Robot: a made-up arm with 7 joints.
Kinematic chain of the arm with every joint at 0, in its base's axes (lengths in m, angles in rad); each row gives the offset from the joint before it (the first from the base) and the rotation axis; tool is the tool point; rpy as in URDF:
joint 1: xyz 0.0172 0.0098 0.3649 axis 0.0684 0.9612 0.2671
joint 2: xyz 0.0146 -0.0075 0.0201 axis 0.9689 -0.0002 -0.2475
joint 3: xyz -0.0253 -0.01 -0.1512 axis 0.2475 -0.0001 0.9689
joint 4: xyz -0.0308 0.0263 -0.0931 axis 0.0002 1 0
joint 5: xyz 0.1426 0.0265 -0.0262 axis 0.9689 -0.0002 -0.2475
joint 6: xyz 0.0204 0.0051 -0.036 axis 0.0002 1 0
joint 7: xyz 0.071 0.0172 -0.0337 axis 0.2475 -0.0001 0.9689
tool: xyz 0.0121 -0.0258 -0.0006 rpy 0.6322 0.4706 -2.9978
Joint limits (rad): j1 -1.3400..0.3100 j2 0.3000..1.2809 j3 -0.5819..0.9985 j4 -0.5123..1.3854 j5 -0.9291..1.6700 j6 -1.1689..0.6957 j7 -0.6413..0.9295
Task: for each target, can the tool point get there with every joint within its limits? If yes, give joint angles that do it. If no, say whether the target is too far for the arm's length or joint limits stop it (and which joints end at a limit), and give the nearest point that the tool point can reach.
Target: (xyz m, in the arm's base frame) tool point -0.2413 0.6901 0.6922
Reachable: no: too far | nearest point -0.0933 0.4971 0.4250 | short by 0.361 m
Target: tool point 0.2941 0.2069 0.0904
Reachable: yes | joints -0.3217 0.6674 -0.2952 0.6842 -0.3553 -0.7169 0.3239
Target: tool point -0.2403 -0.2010 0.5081
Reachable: no: joint limits stop it (at a limit: joint 1, joint 2, joint 4, joint 6, joint 7) | nearest point -0.0401 0.1226 0.5056 | short by 0.381 m
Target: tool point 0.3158 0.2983 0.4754
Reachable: yes | joints -1.2008 1.0009 0.3270 0.7234 0.1989 -0.7403 -0.4877
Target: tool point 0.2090 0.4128 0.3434
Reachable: yes | joints -0.4355 1.1973 0.6049 0.9635 0.8900 -0.9748 0.1131
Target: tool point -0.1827 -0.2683 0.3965
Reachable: no: joint limits stop it (at a limit: joint 1, joint 2, joint 3, joint 4, joint 6, joint 7) | nearest point 0.1447 -0.1157 0.4490 | short by 0.365 m
